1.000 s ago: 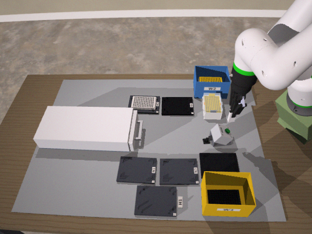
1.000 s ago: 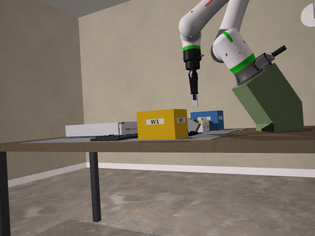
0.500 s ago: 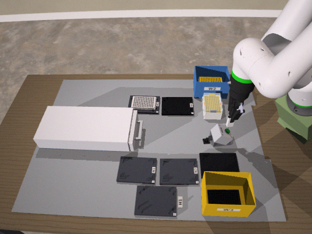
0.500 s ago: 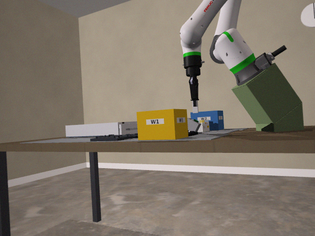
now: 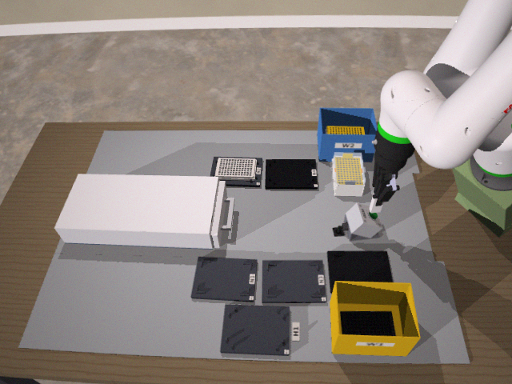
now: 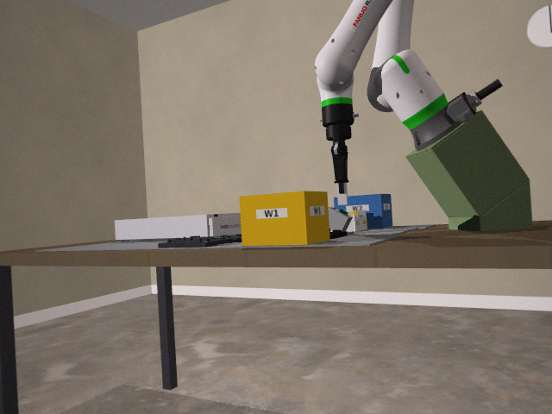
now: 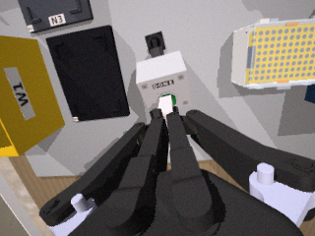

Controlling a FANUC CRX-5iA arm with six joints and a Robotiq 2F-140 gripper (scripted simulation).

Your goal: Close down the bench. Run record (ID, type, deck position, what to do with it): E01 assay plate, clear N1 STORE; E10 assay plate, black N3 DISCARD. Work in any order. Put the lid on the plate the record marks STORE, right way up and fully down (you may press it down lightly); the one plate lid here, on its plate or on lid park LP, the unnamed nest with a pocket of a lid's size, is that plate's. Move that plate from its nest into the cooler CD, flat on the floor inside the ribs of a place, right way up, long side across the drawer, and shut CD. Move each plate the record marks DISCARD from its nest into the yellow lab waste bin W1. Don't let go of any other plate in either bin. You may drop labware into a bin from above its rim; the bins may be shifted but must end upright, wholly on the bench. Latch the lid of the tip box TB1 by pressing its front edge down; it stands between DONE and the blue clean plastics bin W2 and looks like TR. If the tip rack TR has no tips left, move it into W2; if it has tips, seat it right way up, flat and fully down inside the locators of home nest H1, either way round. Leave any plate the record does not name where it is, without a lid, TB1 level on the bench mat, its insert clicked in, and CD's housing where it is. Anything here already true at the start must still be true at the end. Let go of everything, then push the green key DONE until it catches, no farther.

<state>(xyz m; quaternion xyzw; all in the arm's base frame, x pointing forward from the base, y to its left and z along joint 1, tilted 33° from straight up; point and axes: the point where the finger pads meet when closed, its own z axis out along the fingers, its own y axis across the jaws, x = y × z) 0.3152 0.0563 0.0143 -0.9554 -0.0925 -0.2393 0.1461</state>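
Right now the green DONE key is 5 cm below my hand. Round my hand: black lid park: 2 cm ahead, 15 cm to the left, 11 cm below; then tip box TB1: 7 cm ahead, 17 cm to the right, 8 cm below; then nest N3: 20 cm ahead, 20 cm to the left, 11 cm below.
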